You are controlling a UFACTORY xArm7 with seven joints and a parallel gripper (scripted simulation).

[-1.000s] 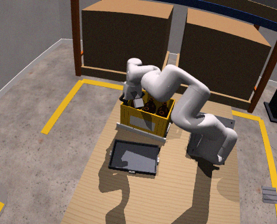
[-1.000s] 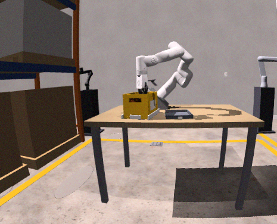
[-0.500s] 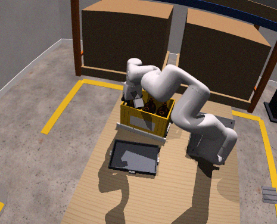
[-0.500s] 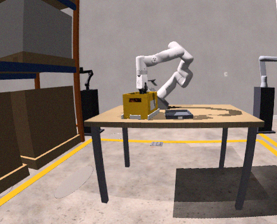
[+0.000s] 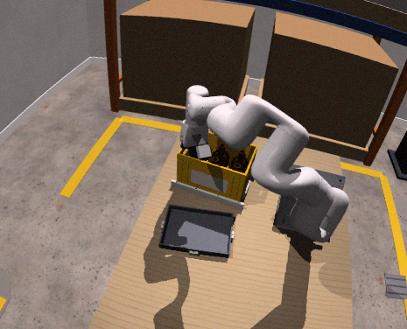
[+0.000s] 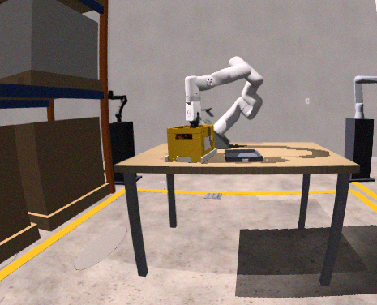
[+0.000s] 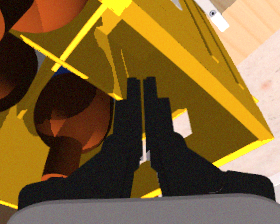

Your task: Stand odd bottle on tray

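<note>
My hand is 9 cm past the yellow crate, 7 cm above it and 3 cm to the left of it. The rest, counted from my hand: dark grey tray (25 cm to the left, 15 cm below, 8 cm behind).
</note>
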